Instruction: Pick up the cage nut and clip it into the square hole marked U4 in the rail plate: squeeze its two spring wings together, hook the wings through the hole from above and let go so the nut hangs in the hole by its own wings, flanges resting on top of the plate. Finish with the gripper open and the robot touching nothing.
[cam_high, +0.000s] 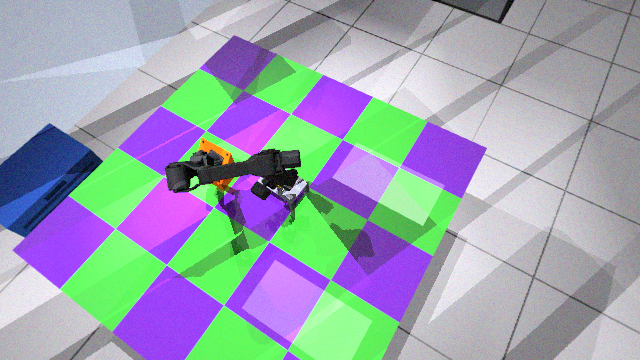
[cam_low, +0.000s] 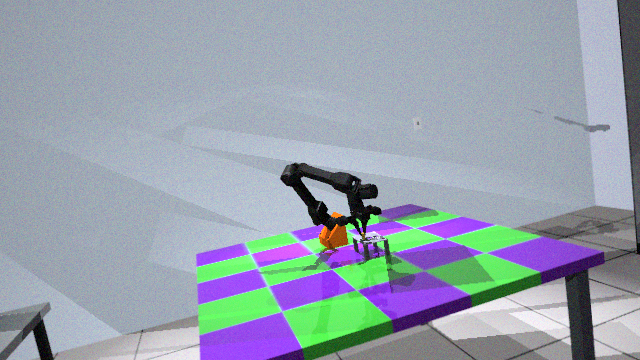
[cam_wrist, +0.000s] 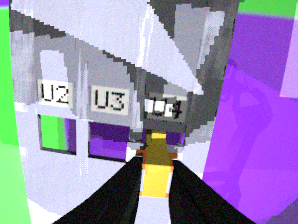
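Right now the cage nut is 10 mm below my gripper tip.
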